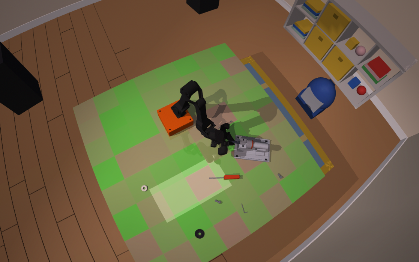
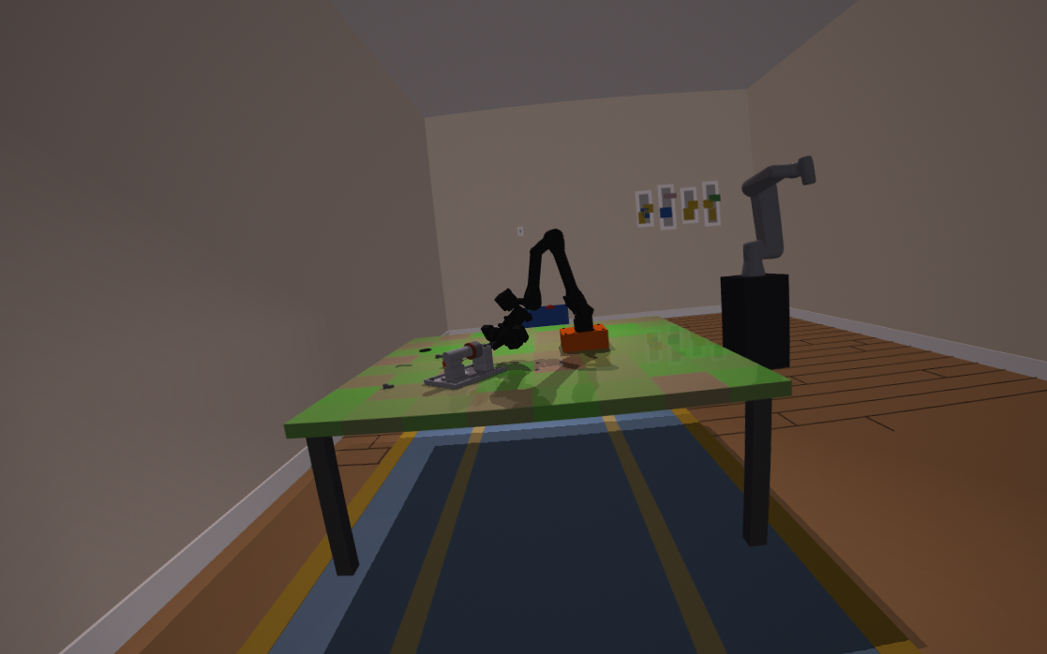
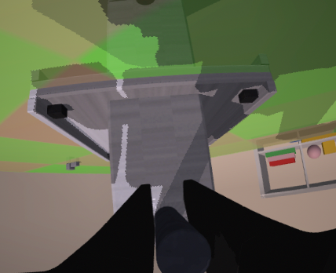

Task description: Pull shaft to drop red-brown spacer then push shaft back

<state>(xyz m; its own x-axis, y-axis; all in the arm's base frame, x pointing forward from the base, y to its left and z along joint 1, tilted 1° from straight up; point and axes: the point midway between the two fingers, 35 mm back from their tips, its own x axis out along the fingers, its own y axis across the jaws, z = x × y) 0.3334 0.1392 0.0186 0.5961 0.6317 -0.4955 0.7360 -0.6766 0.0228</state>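
The dark shaft is 30 mm ahead of my gripper tip, 40 mm to the left of it and 20 mm above it. Also, from my gripper tip: red-brown spacer: 70 mm ahead, 80 mm to the left, 20 mm above.
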